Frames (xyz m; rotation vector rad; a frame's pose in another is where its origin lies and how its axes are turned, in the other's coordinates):
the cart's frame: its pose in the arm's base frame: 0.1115 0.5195 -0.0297 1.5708 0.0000 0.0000
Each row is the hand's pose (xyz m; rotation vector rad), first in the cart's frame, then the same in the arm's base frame.
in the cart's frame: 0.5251 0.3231 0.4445 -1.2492 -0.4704 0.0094
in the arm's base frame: 0.6366 0.0750 0.2934 0.2950 -0.3184 -0.3059
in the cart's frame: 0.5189 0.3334 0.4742 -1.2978 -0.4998 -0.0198
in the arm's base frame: 0.6304 0.0453 0.3037 0.2431 -0.3163 -0.3424
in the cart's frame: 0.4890 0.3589 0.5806 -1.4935 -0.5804 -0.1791
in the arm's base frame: 0.6005 -0.0611 0.3292 0.0341 -0.2573 -0.4869
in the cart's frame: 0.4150 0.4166 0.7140 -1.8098 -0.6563 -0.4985
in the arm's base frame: 0.5265 -0.1945 0.3869 -0.3161 -0.0965 -0.7063
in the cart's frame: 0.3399 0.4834 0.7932 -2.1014 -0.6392 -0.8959
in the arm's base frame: 0.4514 -0.2737 0.4537 -0.6650 0.1496 -0.8947
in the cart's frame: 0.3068 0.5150 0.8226 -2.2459 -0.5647 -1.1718
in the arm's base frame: 0.4183 -0.3031 0.4853 -0.8611 0.3442 -0.9845
